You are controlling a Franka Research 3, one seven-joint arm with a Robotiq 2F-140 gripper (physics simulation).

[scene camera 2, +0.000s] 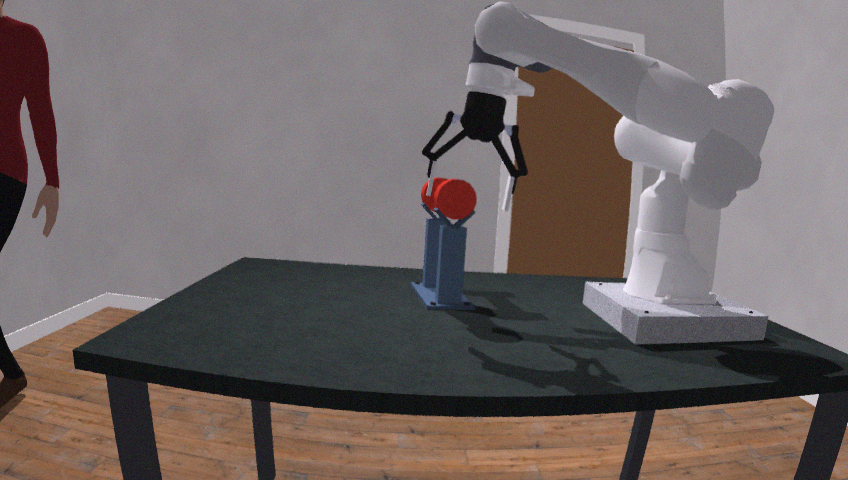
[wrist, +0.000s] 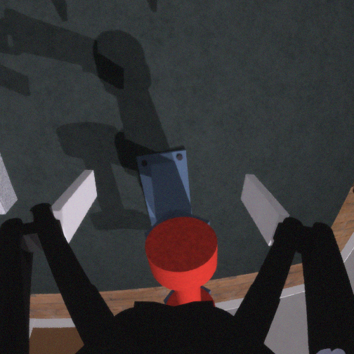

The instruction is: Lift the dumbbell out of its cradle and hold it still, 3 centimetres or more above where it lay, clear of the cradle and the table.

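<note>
The red dumbbell (scene camera 2: 456,199) (wrist: 182,245) lies level in the V-shaped rests on top of the blue cradle (scene camera 2: 451,267) (wrist: 170,187), whose two posts stand on the dark table (scene camera 2: 297,333) (wrist: 275,100). My gripper (scene camera 2: 467,202) (wrist: 170,184) is open, pointing down, with nothing between its pads. In the scene view, one fingertip overlaps the far end disc and the other hangs to the right of the dumbbell. In the wrist view, the near disc shows between the two fingers. The gripper body hides part of the bar and the other disc.
The robot's pale base block (scene camera 2: 702,327) (wrist: 5,187) stands on the right of the table in the scene view. A person in a red top (scene camera 2: 26,101) stands beyond the table's left side. A brown door (scene camera 2: 568,196) is behind. Shadows of the arm and cradle fall on the table.
</note>
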